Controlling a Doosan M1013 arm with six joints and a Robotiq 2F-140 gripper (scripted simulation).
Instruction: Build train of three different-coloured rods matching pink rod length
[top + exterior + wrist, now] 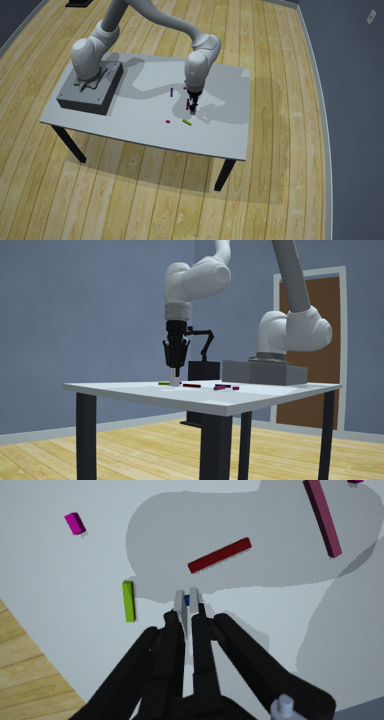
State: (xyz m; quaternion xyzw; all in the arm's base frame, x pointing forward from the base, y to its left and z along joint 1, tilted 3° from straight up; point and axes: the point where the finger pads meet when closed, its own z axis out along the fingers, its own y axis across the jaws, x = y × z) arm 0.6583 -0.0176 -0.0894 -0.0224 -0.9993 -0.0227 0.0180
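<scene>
Now: hand 50 mm to the right of the red rod, 40 mm past it and 30 mm above it. From my hand the other things lie so: pink rod 160 mm to the left, 60 mm behind, 30 mm below; blue rod 30 mm below; lime rod 70 mm to the right, 30 mm below, 20 mm behind.
</scene>
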